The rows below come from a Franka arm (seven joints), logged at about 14 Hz.
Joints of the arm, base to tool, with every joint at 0 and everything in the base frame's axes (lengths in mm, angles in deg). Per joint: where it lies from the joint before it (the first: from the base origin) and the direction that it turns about. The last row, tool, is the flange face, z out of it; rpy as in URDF.
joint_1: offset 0.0 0.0 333.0 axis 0 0 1
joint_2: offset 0.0 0.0 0.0 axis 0 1 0
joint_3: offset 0.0 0.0 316.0 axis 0 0 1
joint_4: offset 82.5 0.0 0.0 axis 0 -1 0
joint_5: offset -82.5 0.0 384.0 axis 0 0 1
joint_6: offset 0.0 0.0 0.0 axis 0 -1 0
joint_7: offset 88.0 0.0 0.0 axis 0 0 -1
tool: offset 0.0 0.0 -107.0 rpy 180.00 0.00 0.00
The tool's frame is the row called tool.
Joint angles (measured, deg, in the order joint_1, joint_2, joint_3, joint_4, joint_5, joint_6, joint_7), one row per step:
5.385, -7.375, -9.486, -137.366, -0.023, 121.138, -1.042
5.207, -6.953, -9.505, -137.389, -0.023, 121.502, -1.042
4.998, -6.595, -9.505, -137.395, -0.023, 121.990, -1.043
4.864, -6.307, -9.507, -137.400, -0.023, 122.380, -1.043
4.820, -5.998, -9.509, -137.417, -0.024, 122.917, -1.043
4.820, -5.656, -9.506, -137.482, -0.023, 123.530, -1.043
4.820, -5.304, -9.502, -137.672, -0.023, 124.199, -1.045
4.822, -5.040, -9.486, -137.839, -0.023, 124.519, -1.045
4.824, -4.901, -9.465, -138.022, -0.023, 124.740, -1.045
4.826, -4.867, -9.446, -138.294, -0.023, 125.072, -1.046
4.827, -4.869, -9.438, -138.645, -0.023, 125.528, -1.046
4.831, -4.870, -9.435, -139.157, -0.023, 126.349, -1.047
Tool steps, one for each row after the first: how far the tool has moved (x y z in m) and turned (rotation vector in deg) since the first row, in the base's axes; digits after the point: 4 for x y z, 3 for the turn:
0.0007, -0.0016, -0.0031, -0.061, 0.080, -0.204
0.0016, -0.0034, -0.0053, -0.129, -0.044, -0.421
0.0024, -0.0045, -0.0072, -0.183, -0.140, -0.564
0.0034, -0.0050, -0.0091, -0.250, -0.351, -0.619
0.0044, -0.0050, -0.0115, -0.322, -0.557, -0.626
0.0048, -0.0050, -0.0149, -0.389, -0.684, -0.627
0.0046, -0.0048, -0.0178, -0.426, -0.574, -0.611
0.0040, -0.0046, -0.0199, -0.443, -0.473, -0.588
0.0032, -0.0043, -0.0217, -0.451, -0.500, -0.567
0.0022, -0.0041, -0.0236, -0.460, -0.606, -0.560
0.0010, -0.0040, -0.0262, -0.483, -0.916, -0.557

